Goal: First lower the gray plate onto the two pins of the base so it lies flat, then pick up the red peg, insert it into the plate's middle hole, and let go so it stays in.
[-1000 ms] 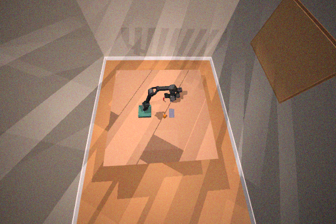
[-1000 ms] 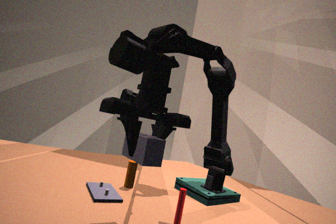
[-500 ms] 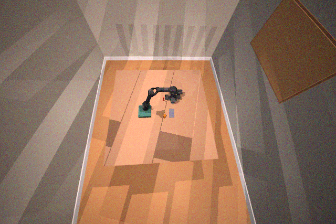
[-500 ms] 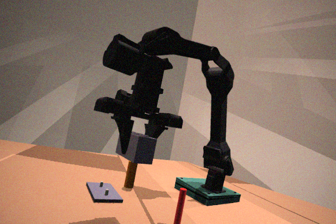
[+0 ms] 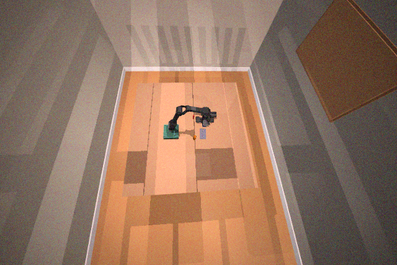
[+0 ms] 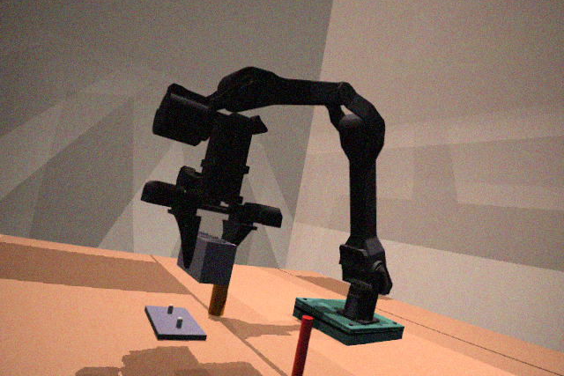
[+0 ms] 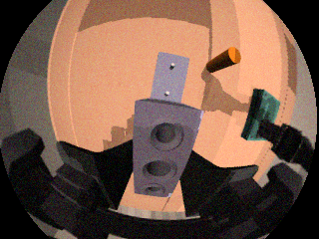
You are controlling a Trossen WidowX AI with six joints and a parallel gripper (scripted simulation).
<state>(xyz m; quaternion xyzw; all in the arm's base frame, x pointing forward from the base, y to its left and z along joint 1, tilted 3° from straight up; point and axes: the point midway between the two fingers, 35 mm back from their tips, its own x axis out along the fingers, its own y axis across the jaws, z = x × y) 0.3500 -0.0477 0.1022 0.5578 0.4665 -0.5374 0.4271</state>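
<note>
The red peg lies 12 cm to the left of my gripper tip, 9 cm behind it and 7 cm below it. From my gripper tip the other things lie so: orange cylinder: 13 cm behind, 12 cm to the right, 7 cm below; then gray plate: 3 cm above.
</note>
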